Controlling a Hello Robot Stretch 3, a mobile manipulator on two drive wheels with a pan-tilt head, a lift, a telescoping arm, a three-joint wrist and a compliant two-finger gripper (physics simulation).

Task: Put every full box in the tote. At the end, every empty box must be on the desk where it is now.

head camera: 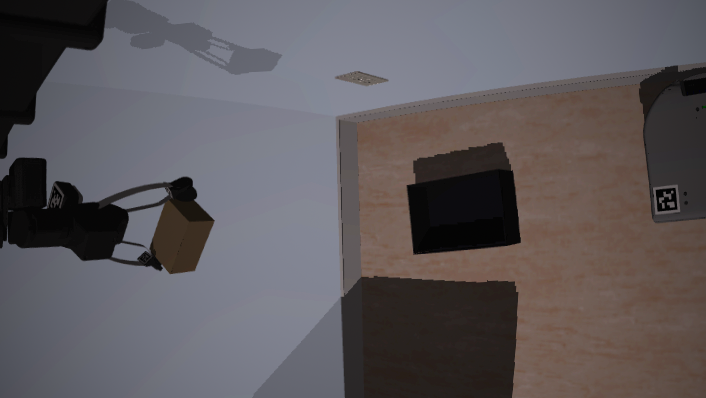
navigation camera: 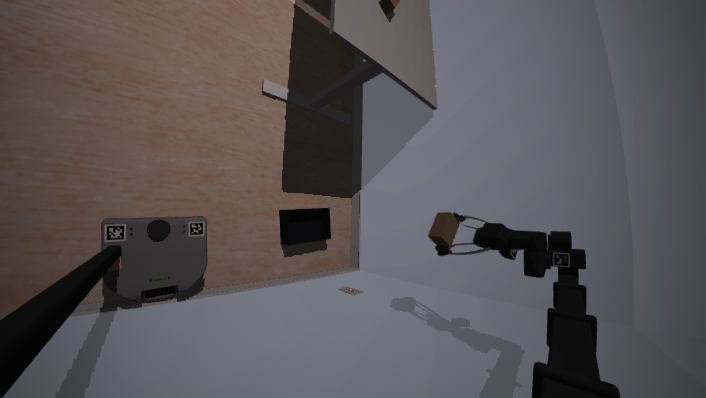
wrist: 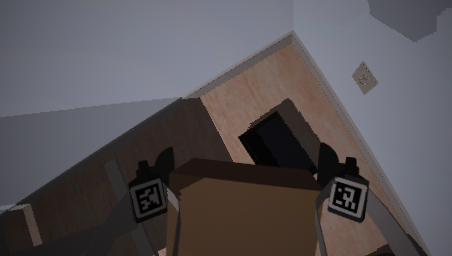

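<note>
My gripper [head camera: 169, 226] [navigation camera: 449, 233] [wrist: 247, 163] is shut on a brown box [head camera: 182, 237] [navigation camera: 442, 229] [wrist: 245, 220], held high in the air, beyond the desk's end. The black tote [head camera: 510, 207] [navigation camera: 287, 229] [wrist: 280, 142] stands open-topped on the floor near the room corner, well below and apart from the held box. No box shows inside it, though its inside is very dark. The grey desk [navigation camera: 395, 55] is at the top of the navigation view. Part of another brown box [navigation camera: 389, 6] shows on it, cut off by the view's edge. Whether either box is full cannot be seen.
My wheeled base [head camera: 672, 155] [navigation camera: 155, 260] stands on the wooden floor [head camera: 575, 300] [navigation camera: 220, 125], across from the tote. A desk foot [navigation camera: 275, 90] reaches out over the floor. Walls meet behind the tote, with an outlet plate [head camera: 362, 78] [navigation camera: 351, 290] [wrist: 365, 78] on one.
</note>
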